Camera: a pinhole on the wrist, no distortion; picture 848 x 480 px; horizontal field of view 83.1 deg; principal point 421.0 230.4 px. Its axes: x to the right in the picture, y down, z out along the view. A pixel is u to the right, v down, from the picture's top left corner.
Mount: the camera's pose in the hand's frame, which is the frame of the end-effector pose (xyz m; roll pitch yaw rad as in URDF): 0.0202 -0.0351 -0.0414 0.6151 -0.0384 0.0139
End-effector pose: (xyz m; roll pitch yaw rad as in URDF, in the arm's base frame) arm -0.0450 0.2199 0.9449 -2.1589 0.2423 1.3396
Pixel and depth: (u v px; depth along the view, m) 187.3 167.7 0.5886
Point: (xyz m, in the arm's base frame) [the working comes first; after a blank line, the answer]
In the camera's frame: -0.2875 -0.0771 0.5886

-0.6476 0.1224 1.1621
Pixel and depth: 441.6 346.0 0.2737
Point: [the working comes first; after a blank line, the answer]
In the camera's frame: 0.0118 0.0661 0.2737

-0.2938 0.3001 0.9328
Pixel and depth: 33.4 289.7 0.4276
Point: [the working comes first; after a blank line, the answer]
In the camera's frame: -0.3464 0.0530 0.4276

-0.5135 -0.0011 1.0477
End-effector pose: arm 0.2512 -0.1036 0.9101 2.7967 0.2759 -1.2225
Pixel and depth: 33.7 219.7 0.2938
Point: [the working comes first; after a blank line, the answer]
In the camera's frame: -0.2379 -0.0066 0.2938

0.2845 0.2094 0.7338
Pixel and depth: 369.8 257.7 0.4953
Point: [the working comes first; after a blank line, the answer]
In the camera's frame: -0.0530 0.0283 0.4953

0.3384 0.1065 0.4838
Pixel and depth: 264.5 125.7 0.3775
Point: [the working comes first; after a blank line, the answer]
In the camera's frame: -0.1235 -0.0826 0.3775

0.4034 0.1535 0.6410
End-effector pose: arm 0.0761 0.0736 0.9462 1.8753 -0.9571 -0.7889
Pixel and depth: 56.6 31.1 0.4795
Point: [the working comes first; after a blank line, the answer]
In the camera's frame: -0.3652 -0.1998 0.4795

0.1891 -0.1347 0.3588
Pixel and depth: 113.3 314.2 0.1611
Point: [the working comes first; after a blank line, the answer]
In the camera's frame: -0.1036 0.0282 0.1611

0.0700 -0.0135 0.7980
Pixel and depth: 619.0 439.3 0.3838
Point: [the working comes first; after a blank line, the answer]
In the camera's frame: 0.1588 0.1676 0.3838

0.0436 -0.3508 0.9512
